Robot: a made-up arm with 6 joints.
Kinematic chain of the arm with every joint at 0, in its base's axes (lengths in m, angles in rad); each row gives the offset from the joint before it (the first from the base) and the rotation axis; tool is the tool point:
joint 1: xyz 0 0 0.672 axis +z
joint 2: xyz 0.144 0 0 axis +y
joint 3: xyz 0 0 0.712 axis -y
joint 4: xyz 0 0 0.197 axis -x
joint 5: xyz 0.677 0 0 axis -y
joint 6: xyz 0.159 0 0 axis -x
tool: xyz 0 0 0
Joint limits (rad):
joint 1: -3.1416..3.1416
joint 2: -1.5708..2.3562
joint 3: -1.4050..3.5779
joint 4: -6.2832..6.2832
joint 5: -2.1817..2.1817
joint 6: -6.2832..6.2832
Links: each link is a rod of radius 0.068 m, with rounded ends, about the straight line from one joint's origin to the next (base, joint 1, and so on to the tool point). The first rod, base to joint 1, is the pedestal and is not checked.
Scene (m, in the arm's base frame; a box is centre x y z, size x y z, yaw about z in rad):
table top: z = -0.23
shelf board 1: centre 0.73 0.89 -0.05 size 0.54 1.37 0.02 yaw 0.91
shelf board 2: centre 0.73 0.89 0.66 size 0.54 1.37 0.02 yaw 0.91
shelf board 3: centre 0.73 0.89 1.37 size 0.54 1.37 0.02 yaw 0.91
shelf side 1: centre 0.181 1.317 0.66 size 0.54 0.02 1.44 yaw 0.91
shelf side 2: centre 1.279 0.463 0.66 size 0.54 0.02 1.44 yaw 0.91
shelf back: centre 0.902 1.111 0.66 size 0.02 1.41 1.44 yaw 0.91
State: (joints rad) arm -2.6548 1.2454 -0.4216 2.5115 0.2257 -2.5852
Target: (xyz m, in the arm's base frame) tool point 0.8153 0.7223 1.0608
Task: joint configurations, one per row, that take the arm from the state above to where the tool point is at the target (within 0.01 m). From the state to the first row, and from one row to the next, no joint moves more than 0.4 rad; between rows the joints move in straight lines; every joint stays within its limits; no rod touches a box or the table.
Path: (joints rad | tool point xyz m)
1: -2.6430 1.0947 -0.0279 2.5193 0.1603 -2.5852 | -1.1322 -0.6333 0.3232
2: -2.6311 0.9439 0.3657 2.5271 0.0950 -2.5852 | -1.3229 -0.7508 0.7878
3: -2.6193 0.7932 0.7594 2.5349 0.0296 -2.5852 | -1.2929 -0.7473 1.3363
4: -2.6074 0.6425 1.1531 2.5426 -0.0357 -2.5852 | -1.0356 -0.6089 1.8265
5: -2.5956 0.4918 1.5468 2.5504 -0.1011 -2.5852 | -0.6107 -0.3606 2.1299
6: -2.5837 0.3410 1.9404 2.5582 -0.1665 -2.5852 | -0.1259 -0.0615 2.1702
7: -2.5719 0.1903 2.3341 2.5660 -0.2318 -2.5852 | 0.2954 0.2128 1.9466
8: -2.5601 0.0396 2.7278 2.5738 -0.2972 -2.5852 | 0.5516 0.3925 1.5342
9: -2.5482 -0.1111 3.1215 2.5816 -0.3626 -2.5852 | 0.5925 0.4358 1.0608
10: -2.4926 -0.3497 2.8209 2.5723 -0.3107 -2.5852 | 0.7180 0.5776 1.0790
11: -2.4370 -0.5883 2.5203 2.5630 -0.2588 -2.5852 | 0.8153 0.7223 1.0608

